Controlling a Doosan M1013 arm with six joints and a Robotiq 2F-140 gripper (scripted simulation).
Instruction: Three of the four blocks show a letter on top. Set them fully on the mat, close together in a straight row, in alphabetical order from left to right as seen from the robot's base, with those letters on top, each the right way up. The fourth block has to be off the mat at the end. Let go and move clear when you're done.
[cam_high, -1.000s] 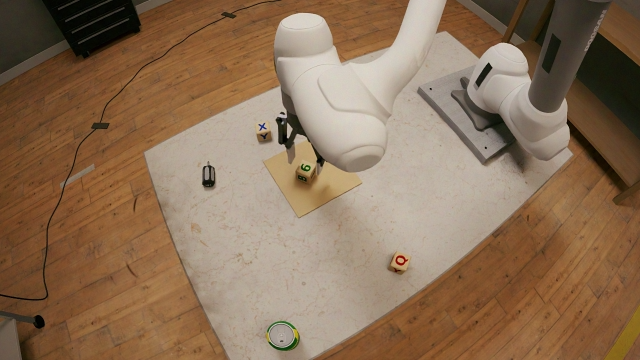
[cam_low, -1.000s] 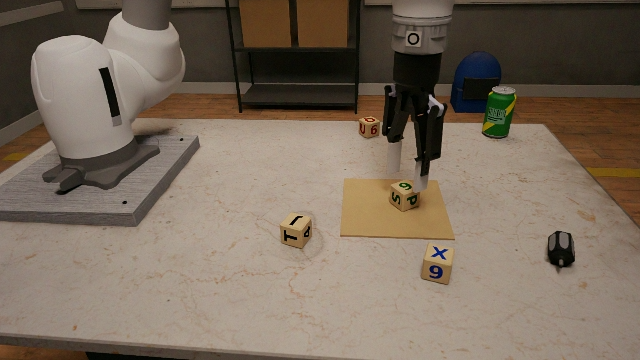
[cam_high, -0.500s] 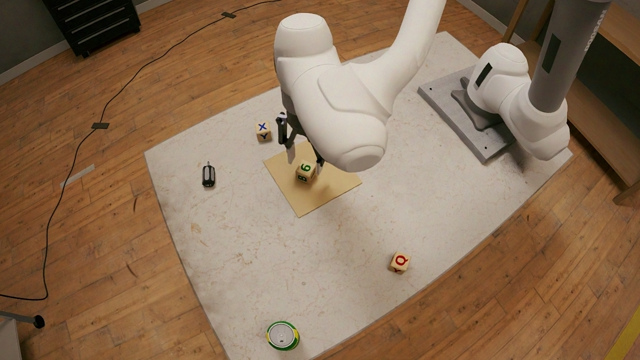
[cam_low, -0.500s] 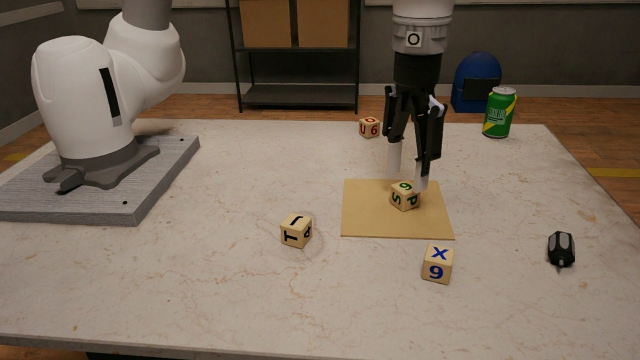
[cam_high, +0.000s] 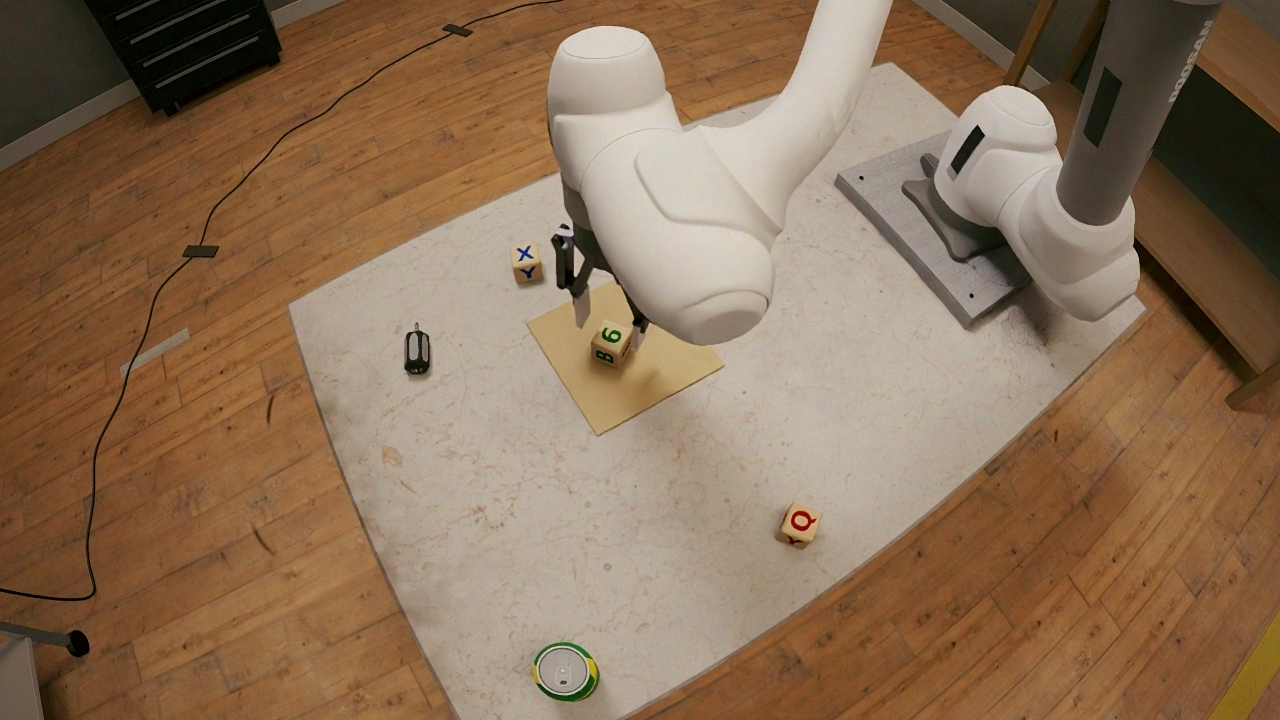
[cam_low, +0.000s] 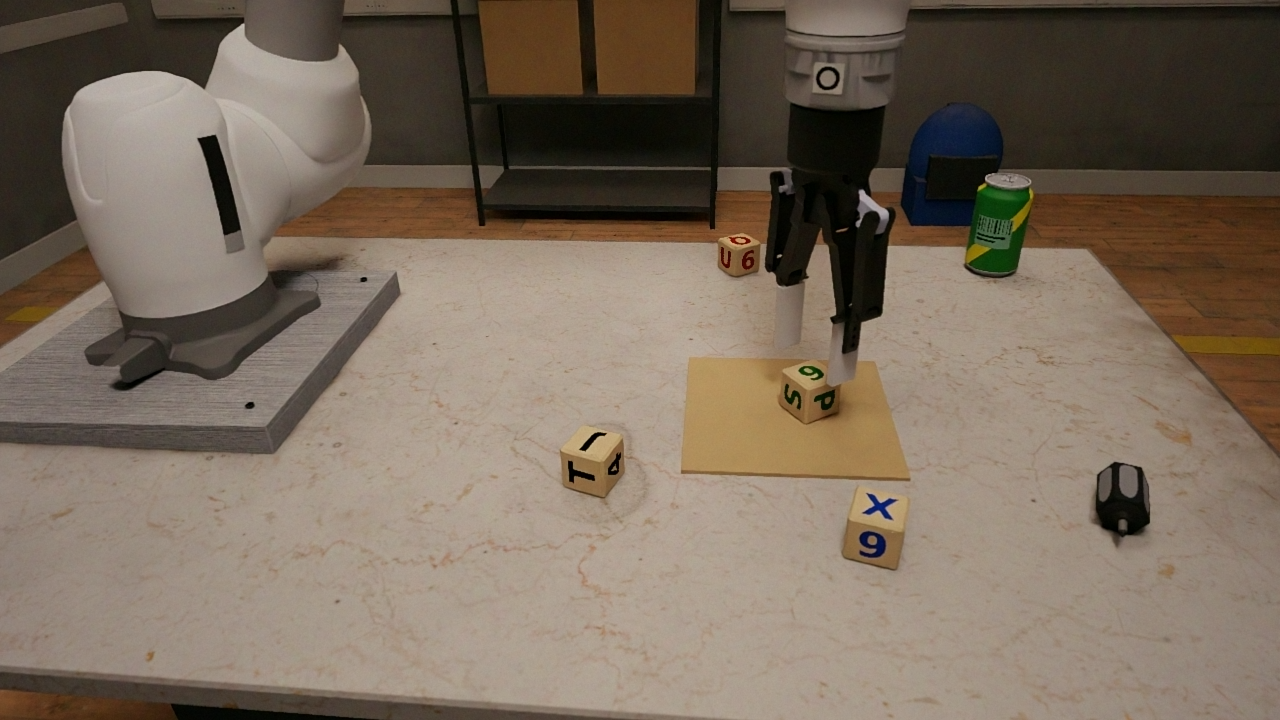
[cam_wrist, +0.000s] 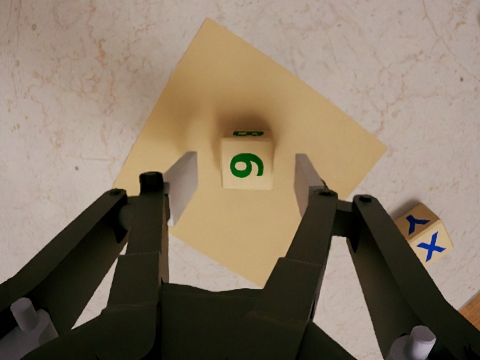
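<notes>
The tan mat is 2 cm behind my hand, 1 cm to the right of it and 8 cm below it. Round my hand: black tool: 26 cm ahead, 10 cm to the right, 7 cm below; green can: 20 cm ahead, 40 cm to the left, 2 cm below.
</notes>
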